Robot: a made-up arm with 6 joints.
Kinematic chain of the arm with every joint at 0, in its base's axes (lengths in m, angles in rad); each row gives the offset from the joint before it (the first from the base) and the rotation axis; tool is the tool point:
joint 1: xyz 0 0 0.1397 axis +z
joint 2: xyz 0 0 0 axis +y
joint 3: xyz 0 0 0.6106 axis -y
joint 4: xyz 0 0 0 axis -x
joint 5: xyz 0.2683 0 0 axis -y
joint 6: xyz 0 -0.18 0 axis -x
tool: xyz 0 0 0
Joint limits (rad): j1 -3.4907..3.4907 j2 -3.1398..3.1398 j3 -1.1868..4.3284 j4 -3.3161..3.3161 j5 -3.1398..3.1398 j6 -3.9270..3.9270
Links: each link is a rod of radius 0.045 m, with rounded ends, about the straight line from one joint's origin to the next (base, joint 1, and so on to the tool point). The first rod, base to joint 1, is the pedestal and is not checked.
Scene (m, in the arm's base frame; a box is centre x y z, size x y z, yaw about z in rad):
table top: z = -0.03
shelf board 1: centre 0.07 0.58 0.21 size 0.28 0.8 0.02 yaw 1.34
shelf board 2: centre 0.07 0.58 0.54 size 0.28 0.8 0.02 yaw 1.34
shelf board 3: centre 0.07 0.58 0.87 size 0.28 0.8 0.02 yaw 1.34
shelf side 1: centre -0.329 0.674 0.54 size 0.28 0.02 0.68 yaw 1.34
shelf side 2: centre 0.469 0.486 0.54 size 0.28 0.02 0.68 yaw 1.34
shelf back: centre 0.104 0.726 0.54 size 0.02 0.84 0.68 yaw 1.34
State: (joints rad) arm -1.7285 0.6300 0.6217 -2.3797 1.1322 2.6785
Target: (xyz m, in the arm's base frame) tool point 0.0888 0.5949 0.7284
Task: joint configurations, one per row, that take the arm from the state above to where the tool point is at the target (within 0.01 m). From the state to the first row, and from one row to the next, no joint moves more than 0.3 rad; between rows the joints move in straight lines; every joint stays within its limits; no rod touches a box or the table.
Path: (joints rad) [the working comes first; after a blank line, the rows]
Joints at the target: -1.4198 -0.5370 2.2492 -3.3161 1.1322 2.6785
Straight joint move there: touches shelf board 3.

1: -1.6411 0.5693 0.9063 -2.4837 1.1322 2.6785
2: -1.5536 0.5087 1.1909 -2.5878 1.1322 2.6785
3: -1.4662 0.4480 1.4754 -2.6918 1.1322 2.6785
4: -1.3787 0.3874 1.7600 -2.7959 1.1322 2.6785
5: -1.2913 0.3267 2.0446 -2.8999 1.1322 2.6785
6: -1.2038 0.2661 2.3292 -3.0040 1.1322 2.6785
7: -1.1164 0.2054 2.6138 -3.1080 1.1322 2.6785
8: -1.0289 0.1448 2.8983 -3.2121 1.1322 2.6785
9: -0.9415 0.0841 3.1829 -3.3161 1.1322 2.6785
10: -1.0611 -0.0711 2.9495 -3.3161 1.1322 2.6785
11: -1.1807 -0.2264 2.7161 -3.3161 1.1322 2.6785
12: -1.3002 -0.3817 2.4826 -3.3161 1.1322 2.6785
13: -1.4198 -0.5370 2.2492 -3.3161 1.1322 2.6785

